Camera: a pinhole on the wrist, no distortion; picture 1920 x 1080 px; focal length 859.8 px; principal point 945.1 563.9 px. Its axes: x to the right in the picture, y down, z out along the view. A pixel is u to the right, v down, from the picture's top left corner.
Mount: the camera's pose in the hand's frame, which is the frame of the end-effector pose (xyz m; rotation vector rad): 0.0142 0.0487 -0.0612 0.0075 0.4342 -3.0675
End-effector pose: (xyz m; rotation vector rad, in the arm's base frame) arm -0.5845 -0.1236 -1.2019 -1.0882 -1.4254 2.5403
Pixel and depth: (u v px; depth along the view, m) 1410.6 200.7 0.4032
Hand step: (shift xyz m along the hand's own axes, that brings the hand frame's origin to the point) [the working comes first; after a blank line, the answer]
In the camera's frame: 0.2183 -0.1703 0.4032

-0.2108 0.0910 0.3710
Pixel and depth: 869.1 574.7 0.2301
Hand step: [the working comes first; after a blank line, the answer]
In the camera's frame: -0.0203 0.0029 0.2301

0.0349 -0.0171 0.1593
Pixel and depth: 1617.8 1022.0 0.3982
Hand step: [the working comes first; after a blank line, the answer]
In the camera's frame: 0.3115 0.2122 0.3982

-0.2873 -0.2786 0.2591
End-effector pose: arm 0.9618 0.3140 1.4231 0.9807 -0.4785 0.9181
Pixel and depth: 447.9 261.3 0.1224
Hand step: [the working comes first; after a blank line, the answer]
In the camera's frame: -0.0708 -0.0431 0.1224

0.0832 0.0591 0.0691
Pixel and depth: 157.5 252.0 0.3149
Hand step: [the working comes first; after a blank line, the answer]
In the camera's frame: -0.2885 -0.1142 0.3149

0.2978 0.0832 0.2761
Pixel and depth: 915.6 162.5 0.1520
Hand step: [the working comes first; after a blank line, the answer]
In the camera's frame: -0.0052 -0.0710 0.1520

0.0165 0.0748 0.1046
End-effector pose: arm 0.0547 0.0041 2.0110 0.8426 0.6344 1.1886
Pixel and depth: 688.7 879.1 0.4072
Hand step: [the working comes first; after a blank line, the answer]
In the camera's frame: -0.1214 0.1493 0.4072

0.1426 -0.2024 0.2899
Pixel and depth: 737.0 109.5 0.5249
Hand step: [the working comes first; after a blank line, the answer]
In the camera's frame: -0.1270 -0.2774 0.5249

0.1297 0.1747 0.5214
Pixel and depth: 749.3 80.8 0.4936
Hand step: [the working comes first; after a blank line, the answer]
In the camera's frame: -0.1124 -0.2773 0.4936

0.1150 0.1827 0.4911
